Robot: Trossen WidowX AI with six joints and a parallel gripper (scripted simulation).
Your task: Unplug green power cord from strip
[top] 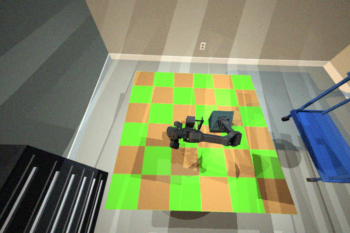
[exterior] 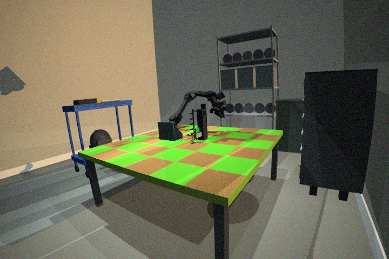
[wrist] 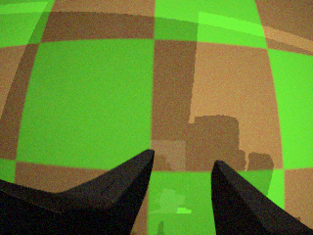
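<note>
Now: gripper tip 170 mm past the green plug, 150 mm to the left of it and 70 mm above it.
</note>
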